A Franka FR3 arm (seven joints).
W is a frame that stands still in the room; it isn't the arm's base.
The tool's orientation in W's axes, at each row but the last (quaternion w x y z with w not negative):
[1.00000, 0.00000, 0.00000, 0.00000]
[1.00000, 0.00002, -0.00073, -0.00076]
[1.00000, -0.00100, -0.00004, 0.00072]
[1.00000, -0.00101, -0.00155, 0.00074]
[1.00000, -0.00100, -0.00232, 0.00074]
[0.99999, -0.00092, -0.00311, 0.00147]
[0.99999, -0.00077, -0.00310, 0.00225]
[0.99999, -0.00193, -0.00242, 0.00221]
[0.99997, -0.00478, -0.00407, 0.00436]
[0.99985, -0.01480, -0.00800, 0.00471]
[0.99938, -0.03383, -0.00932, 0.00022]
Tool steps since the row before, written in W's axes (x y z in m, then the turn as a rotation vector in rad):
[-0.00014, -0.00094, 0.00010, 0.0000, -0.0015, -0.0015]
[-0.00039, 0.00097, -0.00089, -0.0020, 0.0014, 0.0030]
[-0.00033, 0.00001, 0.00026, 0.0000, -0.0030, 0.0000]
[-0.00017, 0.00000, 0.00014, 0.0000, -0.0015, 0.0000]
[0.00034, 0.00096, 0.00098, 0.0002, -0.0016, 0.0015]
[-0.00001, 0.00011, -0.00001, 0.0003, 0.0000, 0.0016]
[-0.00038, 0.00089, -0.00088, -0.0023, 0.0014, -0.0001]
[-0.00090, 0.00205, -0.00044, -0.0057, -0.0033, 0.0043]
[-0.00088, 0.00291, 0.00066, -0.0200, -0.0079, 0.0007]
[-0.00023, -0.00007, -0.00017, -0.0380, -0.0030, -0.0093]
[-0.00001, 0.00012, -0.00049, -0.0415, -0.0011, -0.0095]
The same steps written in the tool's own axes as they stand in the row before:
[-0.00014, -0.00094, 0.00010, 0.0000, -0.0015, -0.0015]
[-0.00039, 0.00097, -0.00089, -0.0020, 0.0014, 0.0030]
[-0.00033, 0.00001, 0.00026, 0.0000, -0.0030, 0.0000]
[-0.00017, 0.00000, 0.00014, 0.0000, -0.0015, 0.0000]
[0.00035, 0.00096, 0.00098, 0.0002, -0.0016, 0.0015]
[-0.00001, 0.00011, -0.00001, 0.0003, 0.0000, 0.0016]
[-0.00038, 0.00089, -0.00088, -0.0023, 0.0014, -0.0001]
[-0.00089, 0.00206, -0.00043, -0.0057, -0.0033, 0.0043]
[-0.00085, 0.00291, 0.00069, -0.0201, -0.0077, 0.0008]
[-0.00023, -0.00006, -0.00017, -0.0382, -0.0024, -0.0088]
[-0.00002, 0.00015, -0.00048, -0.0417, -0.0005, -0.0088]

